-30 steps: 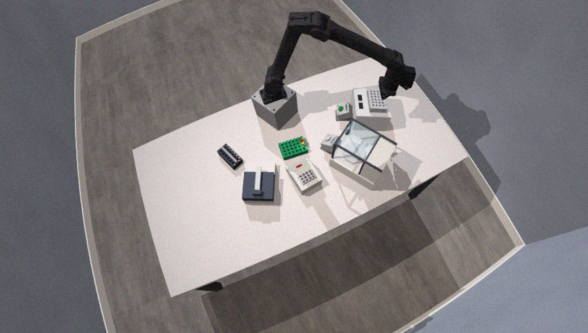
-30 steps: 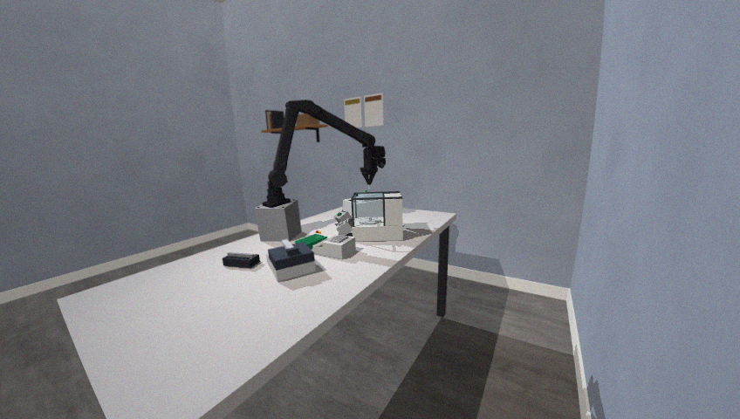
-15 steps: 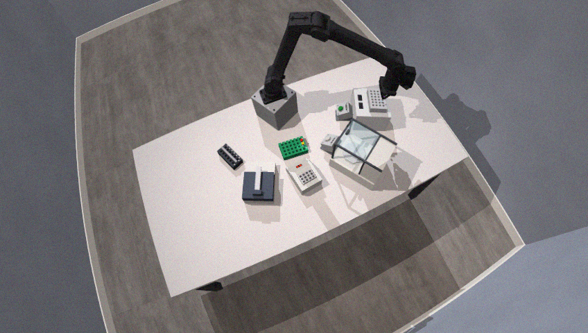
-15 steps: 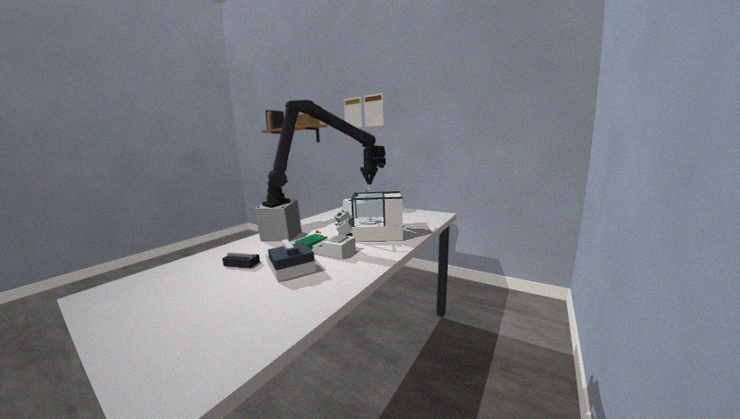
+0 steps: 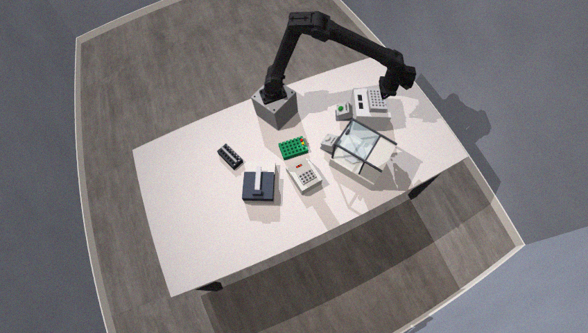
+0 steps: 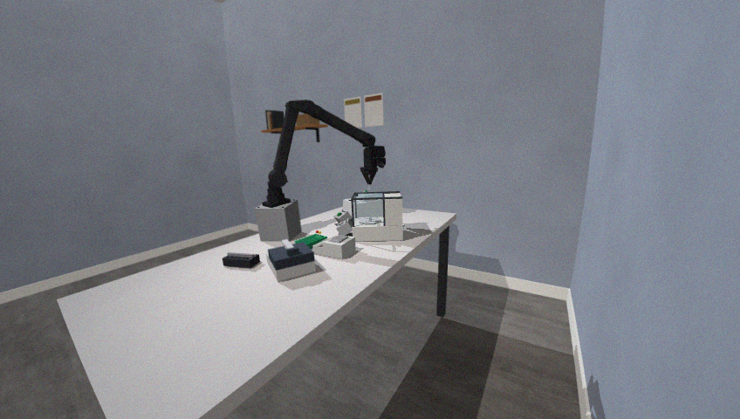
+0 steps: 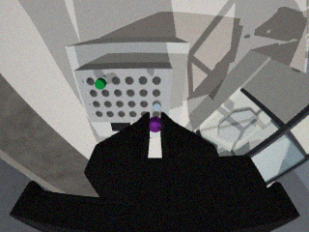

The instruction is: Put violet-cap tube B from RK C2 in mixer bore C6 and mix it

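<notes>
Right now my hand is 40 mm past the grey bore block, 10 mm to the right of it and 80 mm above it. Also, from my hand: violet-capped tube B (20 mm below); green start key (110 mm behind, 160 mm to the right, 170 mm below); red-capped tube (20 mm behind, 410 mm to the right, 210 mm below).
</notes>
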